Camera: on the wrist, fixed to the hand. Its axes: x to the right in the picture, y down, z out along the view.
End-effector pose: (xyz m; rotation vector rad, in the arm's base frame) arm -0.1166 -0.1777 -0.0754 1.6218 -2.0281 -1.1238
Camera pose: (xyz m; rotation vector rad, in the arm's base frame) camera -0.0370 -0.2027 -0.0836 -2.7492 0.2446 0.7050
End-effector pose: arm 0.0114 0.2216 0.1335 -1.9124 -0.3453 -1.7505
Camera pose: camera -0.0686 0.2423 0.1478 0.7855 1.7334 1.9336
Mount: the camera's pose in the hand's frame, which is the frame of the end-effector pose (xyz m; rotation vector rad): 0.0002 -0.0614 -0.0571 0.2047 0.2687 -1.6274
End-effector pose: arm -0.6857 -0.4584 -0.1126 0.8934 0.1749 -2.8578
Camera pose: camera -0.6645 -0.3893 -0.1552 -0.6261 -0.3964 1.4898
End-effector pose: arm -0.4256 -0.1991 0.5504 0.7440 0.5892 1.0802
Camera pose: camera -0.4335 -0.2020 0.4670 0.0941 1.2073 -0.4171
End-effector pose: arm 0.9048 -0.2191 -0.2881 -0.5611 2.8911 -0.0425
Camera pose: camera 0.9159 -0.2767 -0.2282 2.5179 -1.6257 0.5870
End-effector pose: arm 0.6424 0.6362 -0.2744 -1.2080 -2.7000 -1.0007
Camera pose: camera 0.5876 0.5739 -0.2626 -1.2025 2.6530 0.5672
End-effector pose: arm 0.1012 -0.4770 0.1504 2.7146 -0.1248 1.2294
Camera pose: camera 0.0678 -0.4064 0.1809 1.6141 1.8159 0.8924
